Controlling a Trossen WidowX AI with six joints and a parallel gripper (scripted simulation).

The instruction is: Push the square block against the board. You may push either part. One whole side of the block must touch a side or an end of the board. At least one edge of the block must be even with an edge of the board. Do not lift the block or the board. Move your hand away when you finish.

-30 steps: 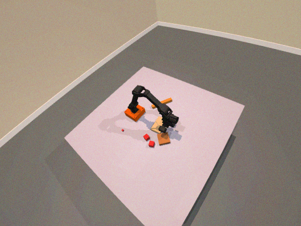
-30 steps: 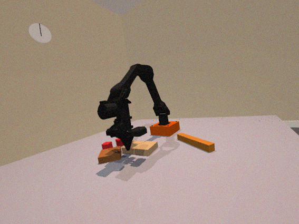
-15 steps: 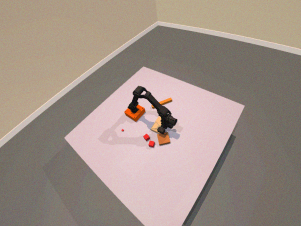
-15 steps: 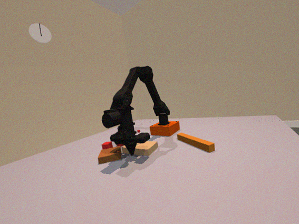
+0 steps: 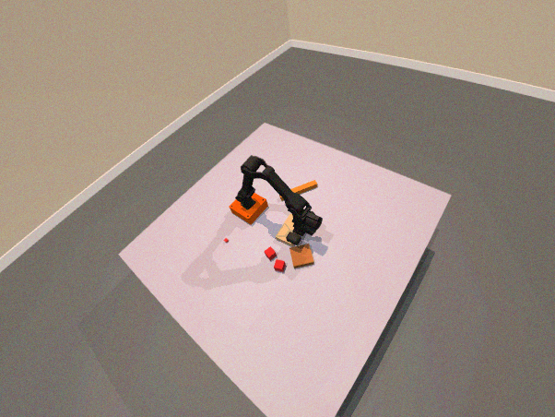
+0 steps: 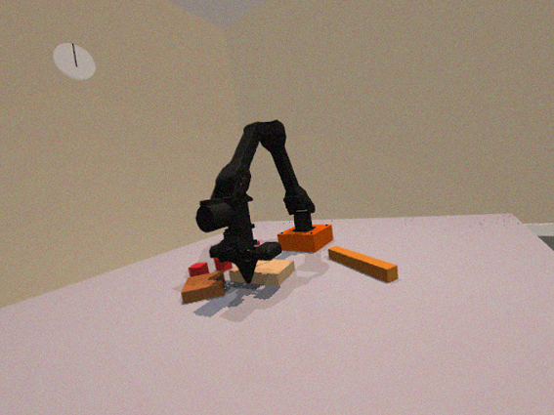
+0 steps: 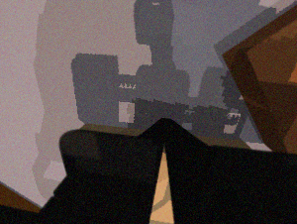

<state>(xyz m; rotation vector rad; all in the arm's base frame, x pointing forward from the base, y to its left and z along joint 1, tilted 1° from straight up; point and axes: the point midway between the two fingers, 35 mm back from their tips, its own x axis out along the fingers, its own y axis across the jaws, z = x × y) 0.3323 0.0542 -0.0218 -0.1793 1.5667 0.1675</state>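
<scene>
Now: the tan board 60 mm behind my gripper tip, 10 mm to the right of it and 10 mm above it. Also, from my gripper tip: tiny red cube (290 mm behind, 270 mm to the right); then long orange bar (200 mm behind, 200 mm to the left, 10 mm above); then orange-brown square block (70 mm ahead, 90 mm to the right, 10 mm above).
</scene>
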